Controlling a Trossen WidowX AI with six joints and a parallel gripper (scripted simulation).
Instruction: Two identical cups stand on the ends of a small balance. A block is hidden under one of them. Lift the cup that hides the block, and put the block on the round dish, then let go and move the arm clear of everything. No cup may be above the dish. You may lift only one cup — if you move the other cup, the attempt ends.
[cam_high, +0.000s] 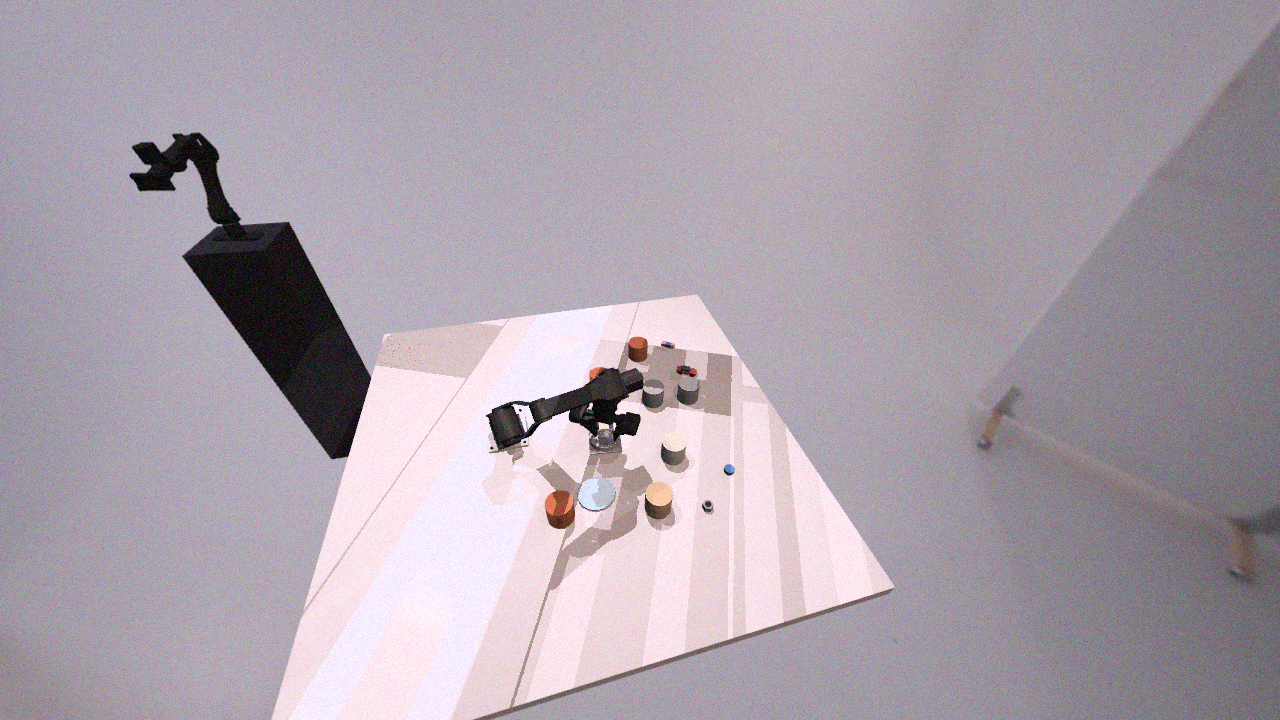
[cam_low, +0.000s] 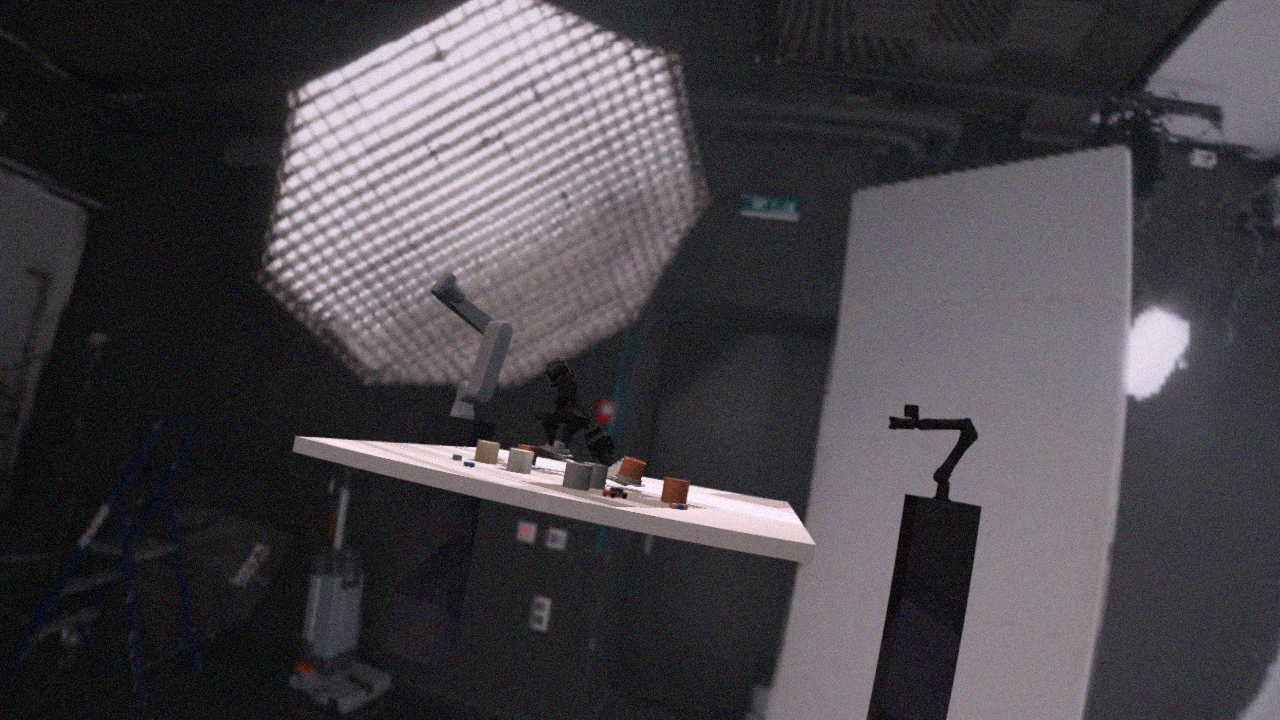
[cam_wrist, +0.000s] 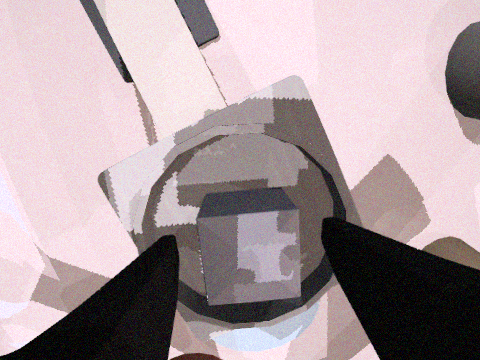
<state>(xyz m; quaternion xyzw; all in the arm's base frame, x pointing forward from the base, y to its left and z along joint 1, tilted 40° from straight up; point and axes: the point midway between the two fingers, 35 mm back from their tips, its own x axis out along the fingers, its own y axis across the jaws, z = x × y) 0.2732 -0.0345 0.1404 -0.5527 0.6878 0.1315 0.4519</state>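
My gripper tip is 120 mm to the left of the pale blue round dish, 80 mm above it and 50 mm past it. The rest, counted from my gripper tip: balance beam (120 mm to the left, 50 mm below, 10 mm ahead); beige cylinder (200 mm ahead, 50 mm below, 20 mm to the right); dark nut (230 mm ahead, 220 mm to the right, 80 mm below).
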